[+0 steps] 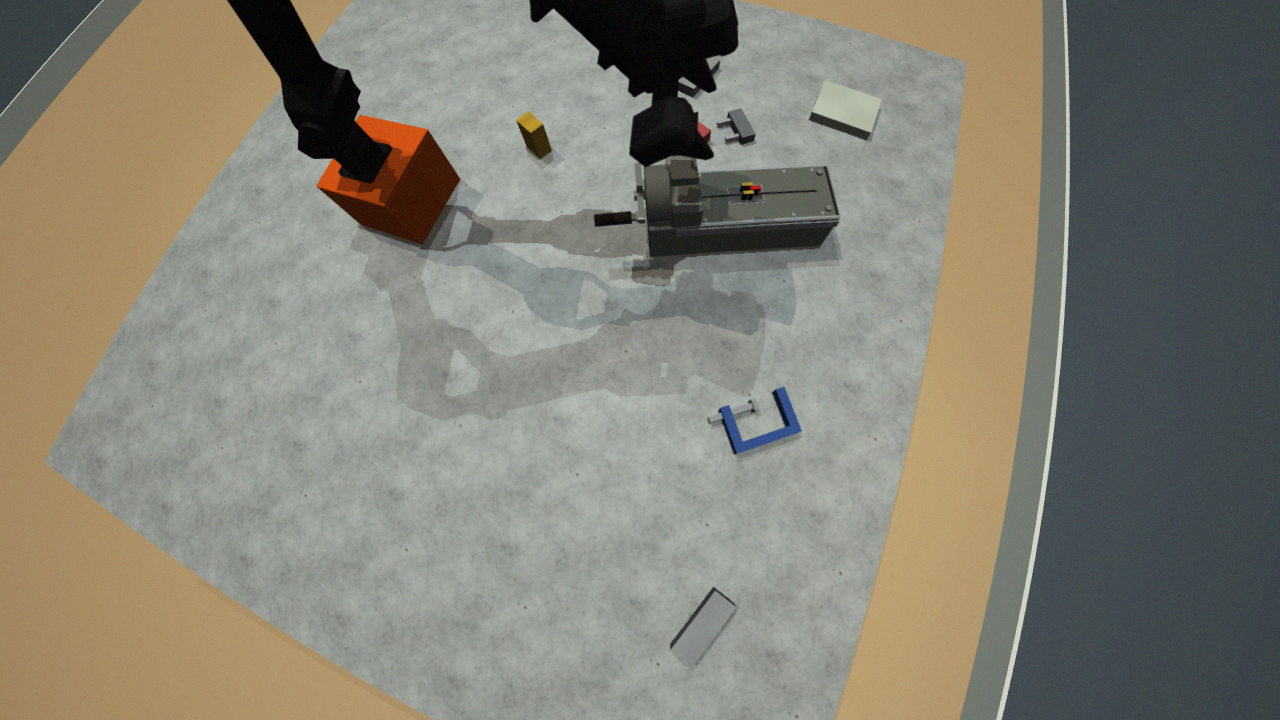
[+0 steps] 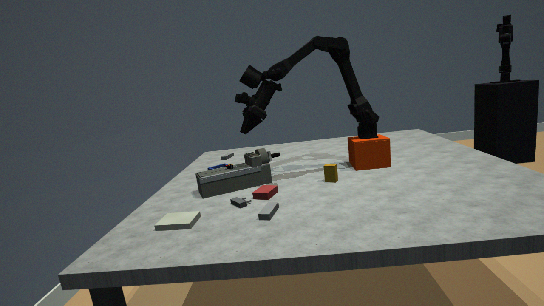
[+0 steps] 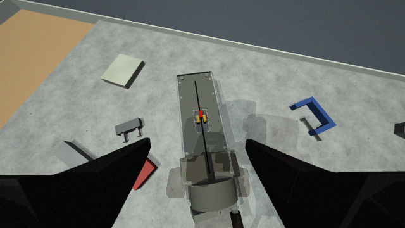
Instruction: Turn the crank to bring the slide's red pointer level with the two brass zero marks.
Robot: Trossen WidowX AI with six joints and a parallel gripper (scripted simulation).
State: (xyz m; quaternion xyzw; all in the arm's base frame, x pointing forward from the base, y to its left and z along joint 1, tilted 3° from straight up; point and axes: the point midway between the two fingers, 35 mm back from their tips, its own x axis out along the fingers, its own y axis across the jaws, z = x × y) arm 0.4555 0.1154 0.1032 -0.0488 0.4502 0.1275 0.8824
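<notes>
The black crank handle is 10 cm behind my gripper tip, 9 cm to the right of it and 11 cm below it. From my gripper tip the other things lie so: red pointer (7 cm ahead, 2 cm to the left, 11 cm below); grey bracket (19 cm to the left, 19 cm below); red block (7 cm behind, 14 cm to the left, 19 cm below).
</notes>
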